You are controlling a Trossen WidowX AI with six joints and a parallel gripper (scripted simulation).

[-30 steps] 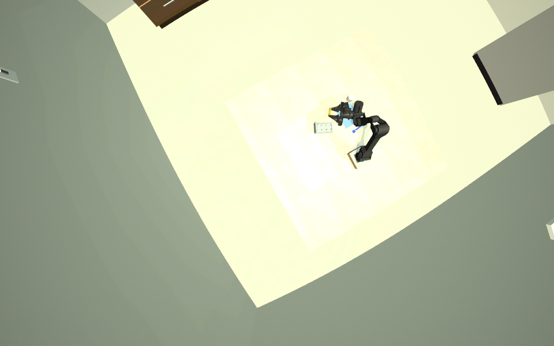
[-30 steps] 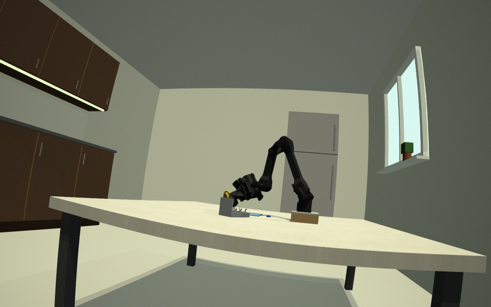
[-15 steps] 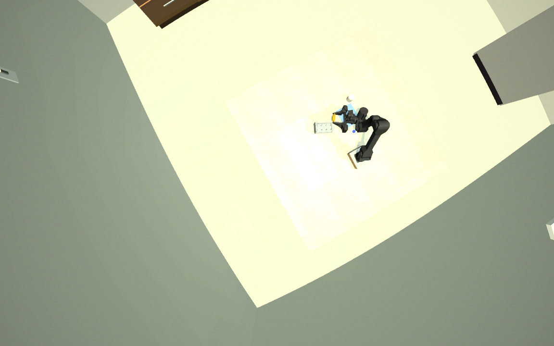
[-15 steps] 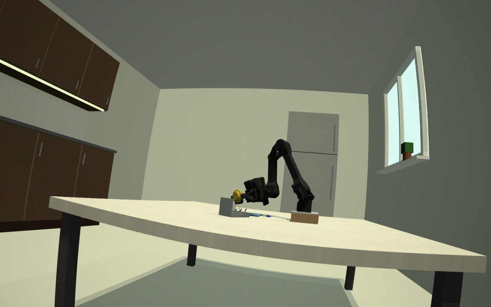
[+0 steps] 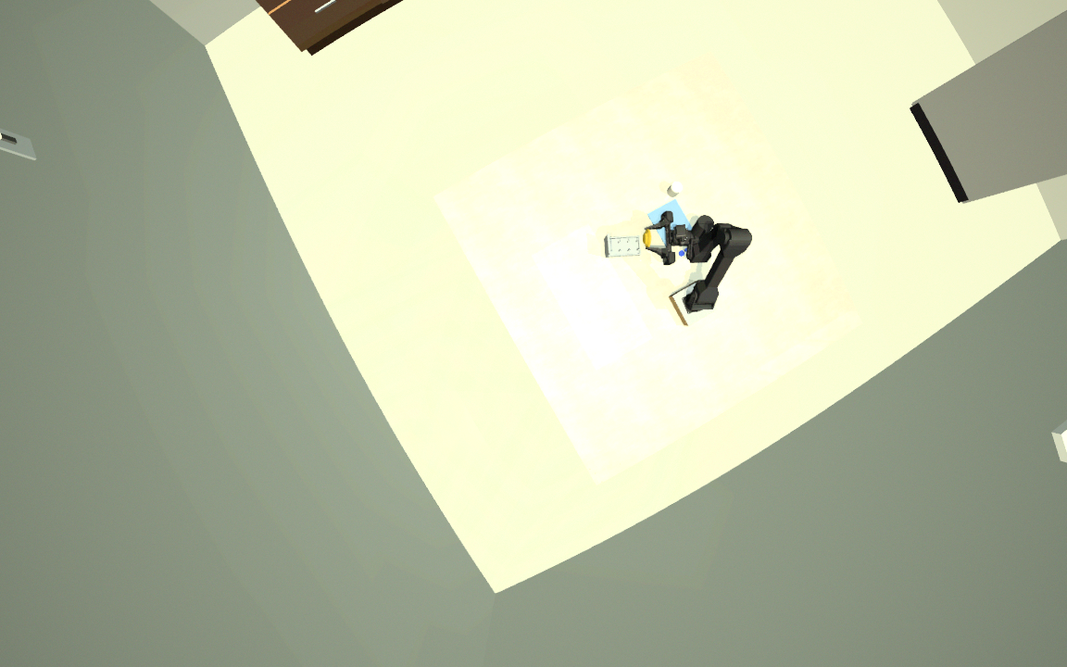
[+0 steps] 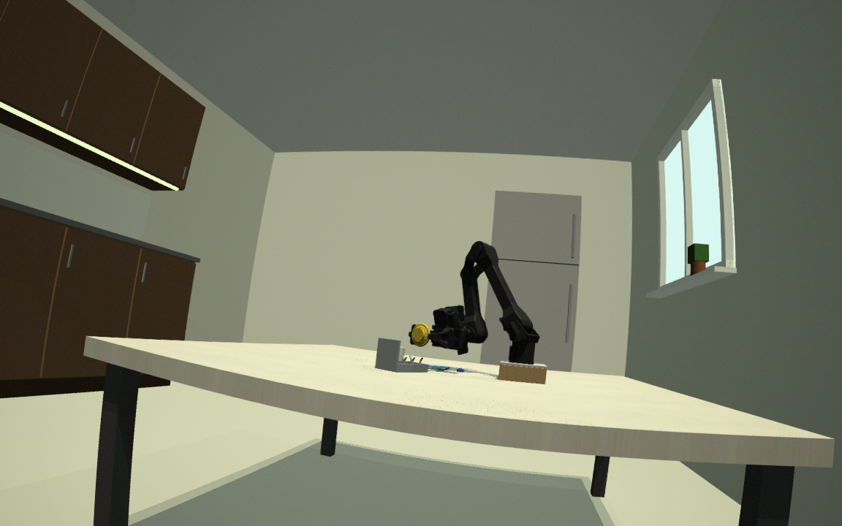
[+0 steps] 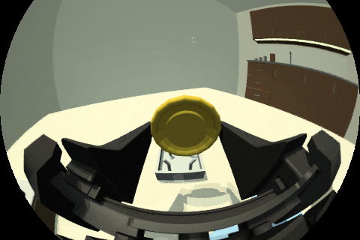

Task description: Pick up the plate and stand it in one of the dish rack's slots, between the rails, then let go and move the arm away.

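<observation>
Now: the grey dish rack 80 mm below my gripper tip, 60 mm to the left of it and 10 mm ahead of it. Round my gripper tip: white cup (210 mm to the right, 140 mm ahead, 70 mm below); yellow plate (10 mm to the right); light blue mat (160 mm to the right, 100 mm below, 30 mm ahead).
</observation>
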